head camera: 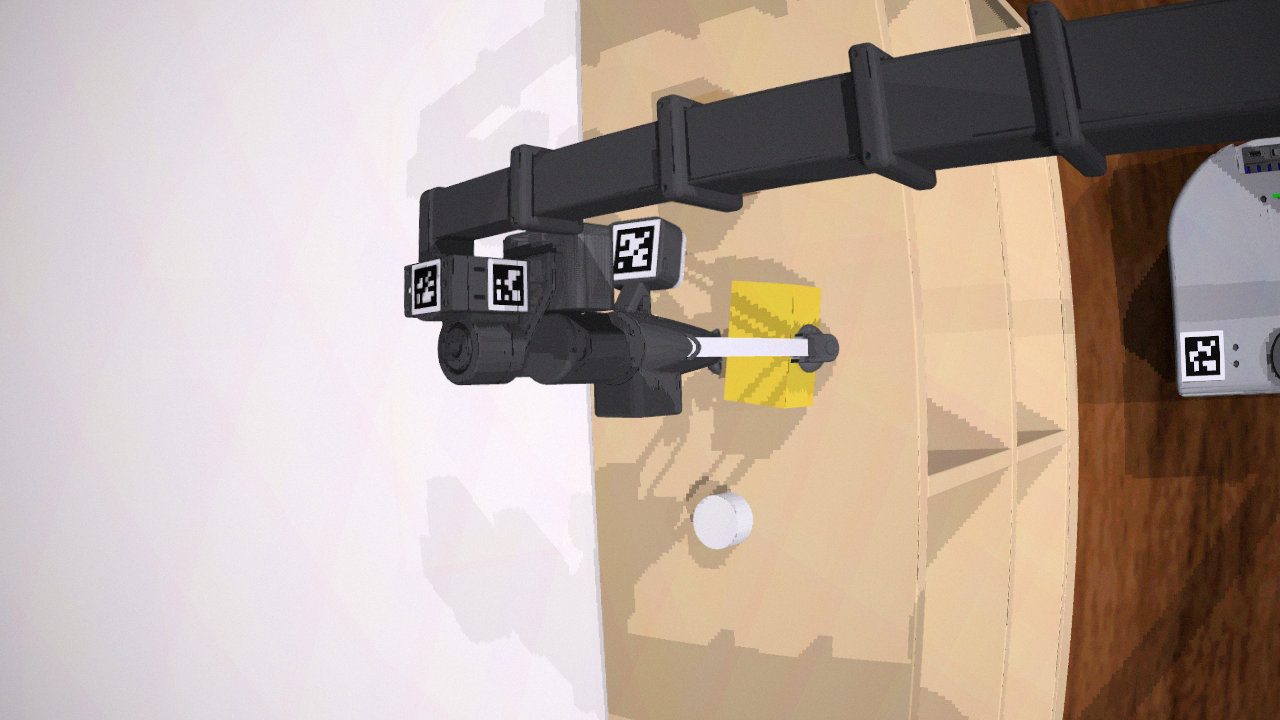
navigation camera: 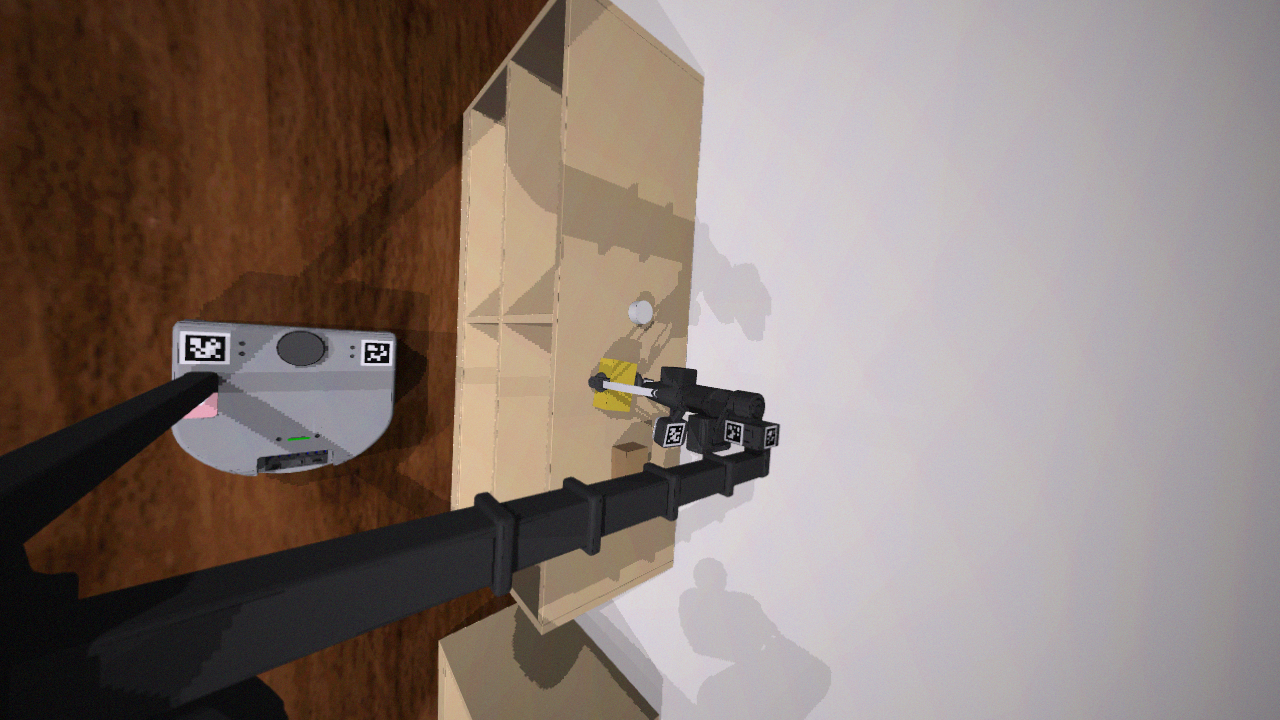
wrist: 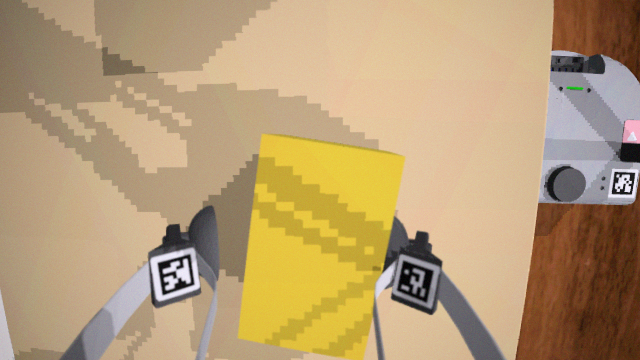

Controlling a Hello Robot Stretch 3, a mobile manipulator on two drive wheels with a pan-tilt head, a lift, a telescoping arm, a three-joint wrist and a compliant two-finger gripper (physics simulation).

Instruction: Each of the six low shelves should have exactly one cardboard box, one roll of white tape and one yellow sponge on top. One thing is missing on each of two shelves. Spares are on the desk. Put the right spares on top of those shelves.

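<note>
A yellow sponge [head camera: 760, 308] [navigation camera: 615, 368] [wrist: 320, 200] appears to rest upright on top of the low wooden shelf [head camera: 832, 537] [navigation camera: 626, 134] [wrist: 450, 125]. My gripper [head camera: 767, 347] [navigation camera: 618, 385] [wrist: 295, 235] is open around the sponge, one fingertip on each side. In the wrist view a gap shows between the left fingertip and the sponge; the right fingertip is close against it and partly hidden. A roll of white tape [head camera: 722, 520] [navigation camera: 640, 312] stands on the same shelf top, beside the sponge and apart from it. A cardboard box [navigation camera: 630, 458] on the other side is partly hidden by my arm.
My grey base [head camera: 1226, 268] [navigation camera: 286, 402] [wrist: 590, 115] is on the brown wooden floor in front of the shelf. A white wall [head camera: 268, 358] [navigation camera: 984, 358] runs behind the shelf. Another wooden shelf [navigation camera: 572, 685] stands near its end, at the bottom of the navigation view.
</note>
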